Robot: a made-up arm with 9 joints.
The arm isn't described. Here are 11 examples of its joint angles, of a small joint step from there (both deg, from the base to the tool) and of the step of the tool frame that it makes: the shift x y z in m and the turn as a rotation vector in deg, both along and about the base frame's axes.
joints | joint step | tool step
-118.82 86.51 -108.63 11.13 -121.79 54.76 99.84 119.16 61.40 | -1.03 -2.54 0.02 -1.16 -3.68 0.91 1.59 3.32 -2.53 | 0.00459 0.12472 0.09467 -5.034 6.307 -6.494
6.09 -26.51 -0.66 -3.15 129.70 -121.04 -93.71 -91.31 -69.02 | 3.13 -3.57 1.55 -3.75 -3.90 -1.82 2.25 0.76 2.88 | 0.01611 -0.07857 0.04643 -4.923 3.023 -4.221
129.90 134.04 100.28 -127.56 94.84 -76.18 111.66 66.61 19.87 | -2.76 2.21 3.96 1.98 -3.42 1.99 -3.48 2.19 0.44 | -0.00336 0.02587 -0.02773 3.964 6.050 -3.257
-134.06 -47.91 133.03 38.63 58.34 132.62 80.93 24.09 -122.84 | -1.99 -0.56 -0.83 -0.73 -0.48 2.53 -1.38 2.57 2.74 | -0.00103 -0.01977 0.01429 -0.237 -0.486 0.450
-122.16 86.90 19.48 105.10 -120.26 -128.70 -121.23 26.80 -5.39 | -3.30 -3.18 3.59 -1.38 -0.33 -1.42 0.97 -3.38 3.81 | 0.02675 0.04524 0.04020 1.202 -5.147 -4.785
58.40 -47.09 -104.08 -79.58 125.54 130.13 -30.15 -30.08 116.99 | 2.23 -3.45 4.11 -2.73 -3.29 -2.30 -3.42 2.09 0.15 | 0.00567 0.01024 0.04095 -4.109 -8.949 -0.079
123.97 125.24 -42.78 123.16 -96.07 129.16 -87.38 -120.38 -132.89 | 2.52 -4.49 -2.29 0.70 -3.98 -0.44 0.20 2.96 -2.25 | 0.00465 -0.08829 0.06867 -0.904 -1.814 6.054
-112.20 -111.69 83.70 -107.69 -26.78 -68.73 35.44 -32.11 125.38 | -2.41 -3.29 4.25 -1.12 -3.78 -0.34 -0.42 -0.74 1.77 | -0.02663 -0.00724 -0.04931 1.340 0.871 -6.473
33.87 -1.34 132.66 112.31 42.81 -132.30 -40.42 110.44 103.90 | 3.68 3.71 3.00 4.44 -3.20 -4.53 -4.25 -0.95 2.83 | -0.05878 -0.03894 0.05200 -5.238 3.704 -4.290
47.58 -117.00 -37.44 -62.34 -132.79 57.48 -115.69 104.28 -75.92 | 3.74 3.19 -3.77 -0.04 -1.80 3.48 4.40 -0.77 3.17 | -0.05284 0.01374 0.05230 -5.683 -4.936 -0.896
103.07 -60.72 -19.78 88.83 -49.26 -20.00 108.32 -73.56 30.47 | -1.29 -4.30 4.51 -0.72 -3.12 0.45 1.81 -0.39 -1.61 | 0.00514 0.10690 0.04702 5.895 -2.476 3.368
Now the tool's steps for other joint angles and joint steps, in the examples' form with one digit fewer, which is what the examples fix.
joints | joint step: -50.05 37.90 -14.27 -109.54 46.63 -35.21 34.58 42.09 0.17 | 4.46 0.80 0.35 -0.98 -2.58 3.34 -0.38 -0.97 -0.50
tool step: -0.0139 -0.0184 -0.0320 -0.48 0.82 -0.72
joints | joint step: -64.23 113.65 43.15 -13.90 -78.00 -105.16 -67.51 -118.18 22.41 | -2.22 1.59 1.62 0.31 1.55 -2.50 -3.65 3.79 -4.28
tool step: -0.0363 -0.0161 -0.0009 -1.10 -7.58 6.51
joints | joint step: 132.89 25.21 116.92 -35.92 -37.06 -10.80 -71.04 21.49 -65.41 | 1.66 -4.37 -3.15 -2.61 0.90 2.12 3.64 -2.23 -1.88
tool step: 0.1500 0.0146 -0.0232 0.31 8.07 6.54
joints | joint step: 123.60 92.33 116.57 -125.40 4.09 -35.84 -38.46 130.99 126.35 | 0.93 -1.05 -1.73 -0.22 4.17 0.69 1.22 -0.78 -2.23
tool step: -0.0043 -0.0087 0.0213 -2.64 -1.54 -1.77
